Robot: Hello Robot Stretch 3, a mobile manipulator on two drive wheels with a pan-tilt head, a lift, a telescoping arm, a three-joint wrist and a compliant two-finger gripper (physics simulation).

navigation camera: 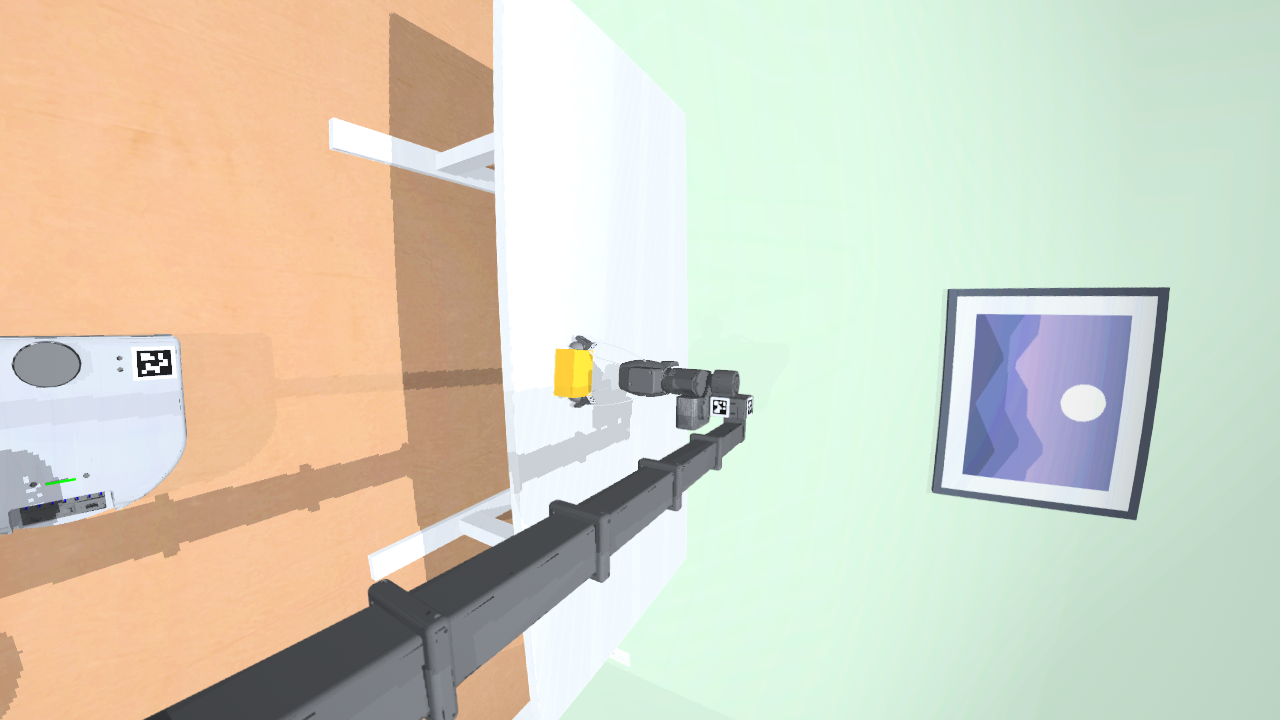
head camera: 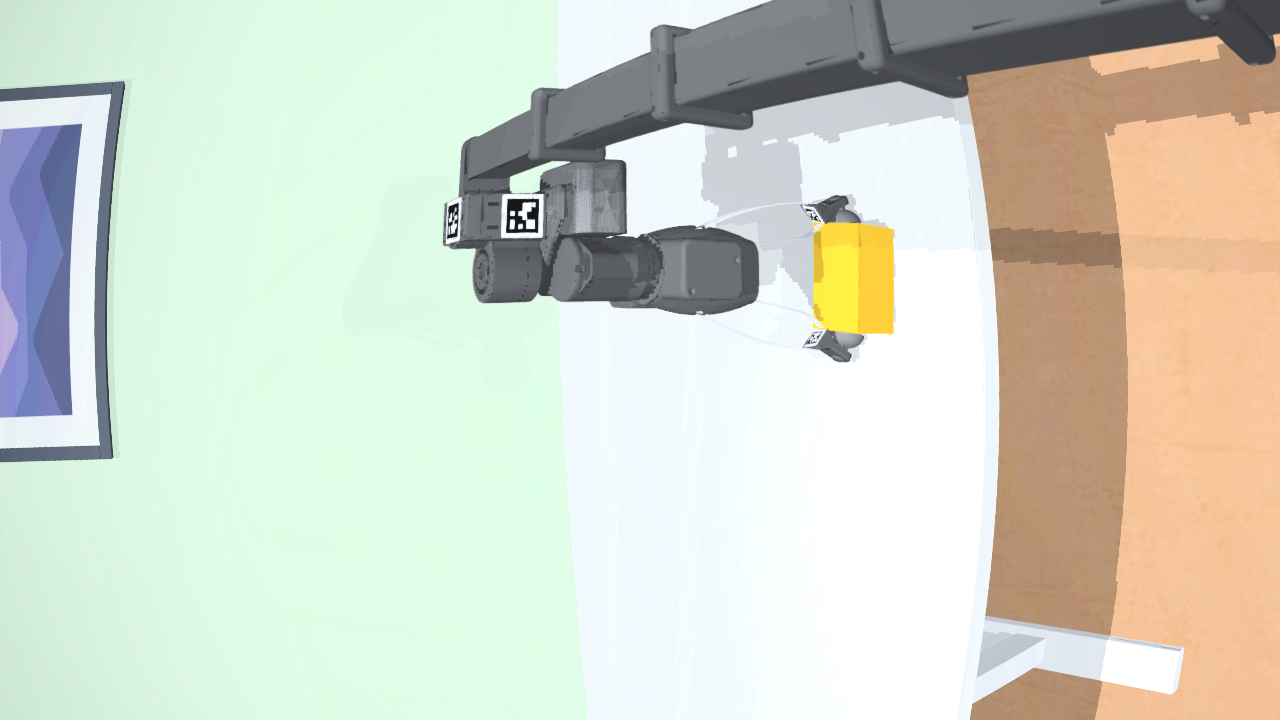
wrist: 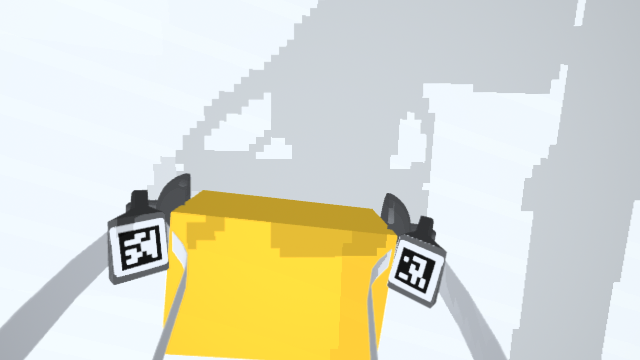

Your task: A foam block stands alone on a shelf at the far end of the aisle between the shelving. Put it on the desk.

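Where they show: gripper, fingertip midpoint: (wrist: 287, 211); robot's base, link origin: (navigation camera: 49, 361).
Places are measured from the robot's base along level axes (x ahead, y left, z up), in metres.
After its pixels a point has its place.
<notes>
The yellow foam block (head camera: 836, 277) @[x -0.020, y -0.636, z 0.767 m] (navigation camera: 565, 372) @[x -0.018, y -0.607, z 0.749 m] (wrist: 270, 310) @[x -0.018, y -0.630, z 0.767 m] is between the two fingertips of my gripper (head camera: 847, 278) @[x -0.021, y -0.660, z 0.720 m] (navigation camera: 581, 372) @[x -0.021, y -0.660, z 0.720 m] (wrist: 287, 211) @[x -0.021, y -0.660, z 0.720 m]. A fingertip presses on each of two opposite sides, so the gripper is shut on the block. The block is over the white desk (head camera: 760, 501) @[x 0.197, y -0.806, z 0.720 m] (navigation camera: 590, 179) @[x 0.384, y -0.718, z 0.720 m] (wrist: 75, 100) @[x 0.086, y -0.709, z 0.720 m], inside its front edge. Its shadow runs close up to it in the wrist view, so it is at or very near the desk top; the underside is hidden, and I cannot tell whether it touches. The shelf does not show.
My extended arm (head camera: 760, 80) @[x -0.087, y -0.330, z 1.072 m] (navigation camera: 510, 582) @[x -0.086, y -0.165, z 1.075 m] reaches across the desk. A green wall with a framed picture (head camera: 44, 268) @[x -0.086, y -1.269, z 1.558 m] (navigation camera: 1029, 394) @[x -0.074, y -1.269, z 1.640 m] stands behind the desk. White desk legs (head camera: 1074, 658) (navigation camera: 358, 138) stick out at floor level on the front side. My base (navigation camera: 89, 429) @[x -0.109, y -0.040, z 0.160 m] stands on the orange floor.
</notes>
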